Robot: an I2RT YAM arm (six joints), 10 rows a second.
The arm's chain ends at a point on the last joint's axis. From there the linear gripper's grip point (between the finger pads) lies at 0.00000 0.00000 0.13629 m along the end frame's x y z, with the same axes.
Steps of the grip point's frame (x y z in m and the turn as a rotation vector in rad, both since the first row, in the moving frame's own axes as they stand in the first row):
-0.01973, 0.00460, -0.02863, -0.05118, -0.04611, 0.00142
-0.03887, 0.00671, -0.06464, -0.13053, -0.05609, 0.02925
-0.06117, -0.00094, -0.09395, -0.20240, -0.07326, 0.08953
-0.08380, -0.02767, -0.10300, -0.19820, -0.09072, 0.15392
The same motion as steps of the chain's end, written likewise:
-0.01345, -0.00237, -0.02831, -0.05118, -0.04611, 0.00142
-0.03099, -0.01091, -0.06327, -0.13053, -0.05609, 0.02925
-0.05005, -0.02783, -0.09081, -0.20240, -0.07326, 0.08953
-0.06952, -0.05342, -0.09978, -0.19820, -0.09072, 0.15392

